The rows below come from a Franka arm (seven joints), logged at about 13 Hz.
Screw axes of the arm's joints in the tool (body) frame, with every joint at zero. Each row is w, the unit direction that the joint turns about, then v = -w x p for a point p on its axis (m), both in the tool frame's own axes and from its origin. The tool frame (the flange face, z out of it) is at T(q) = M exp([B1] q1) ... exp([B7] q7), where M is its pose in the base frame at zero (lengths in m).
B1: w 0 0 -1 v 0 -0.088 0
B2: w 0 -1 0 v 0.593 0 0.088
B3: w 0 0 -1 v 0 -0.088 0
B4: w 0 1 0 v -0.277 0 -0.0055
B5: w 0 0 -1 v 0 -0.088 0
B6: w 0 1 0 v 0.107 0 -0.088
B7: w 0 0 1 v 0 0 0
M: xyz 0.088 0 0.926 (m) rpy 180 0 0 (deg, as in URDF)
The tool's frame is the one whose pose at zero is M.
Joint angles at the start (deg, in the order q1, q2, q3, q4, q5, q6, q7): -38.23, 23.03, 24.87, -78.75, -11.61, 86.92, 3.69
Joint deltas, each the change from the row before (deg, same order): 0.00, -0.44, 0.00, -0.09, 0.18, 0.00, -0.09; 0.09, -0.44, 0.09, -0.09, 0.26, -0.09, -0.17; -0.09, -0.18, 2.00, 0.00, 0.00, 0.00, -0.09; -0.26, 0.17, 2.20, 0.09, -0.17, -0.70, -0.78; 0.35, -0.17, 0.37, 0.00, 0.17, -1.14, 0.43; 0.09, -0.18, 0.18, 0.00, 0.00, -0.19, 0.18; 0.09, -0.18, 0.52, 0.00, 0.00, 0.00, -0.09; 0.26, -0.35, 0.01, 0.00, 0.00, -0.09, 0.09; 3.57, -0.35, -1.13, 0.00, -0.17, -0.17, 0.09; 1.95, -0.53, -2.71, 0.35, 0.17, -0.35, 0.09; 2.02, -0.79, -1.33, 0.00, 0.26, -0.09, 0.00
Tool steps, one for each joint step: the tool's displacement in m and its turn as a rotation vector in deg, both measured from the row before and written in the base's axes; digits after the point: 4 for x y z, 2 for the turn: -0.0010, 0.0012, 0.0040, -0.06, -0.30, 0.07; -0.0006, 0.0032, 0.0040, 0.08, -0.26, 0.31; 0.0045, 0.0174, 0.0048, 0.50, -0.61, 1.85; 0.0032, 0.0167, 0.0016, 0.86, 0.24, 2.54; -0.0009, 0.0082, 0.0011, 0.26, 0.89, 0.24; -0.0002, 0.0030, 0.0019, -0.07, 0.01, 0.08; 0.0008, 0.0060, 0.0027, 0.06, -0.26, 0.66; -0.0003, 0.0036, 0.0035, -0.22, -0.19, 0.18; 0.0057, 0.0285, 0.0016, -0.70, 0.14, 2.45; -0.0013, -0.0030, 0.0039, -0.95, 0.07, -0.76; 0.0001, 0.0115, 0.0064, -0.53, -0.38, 0.74
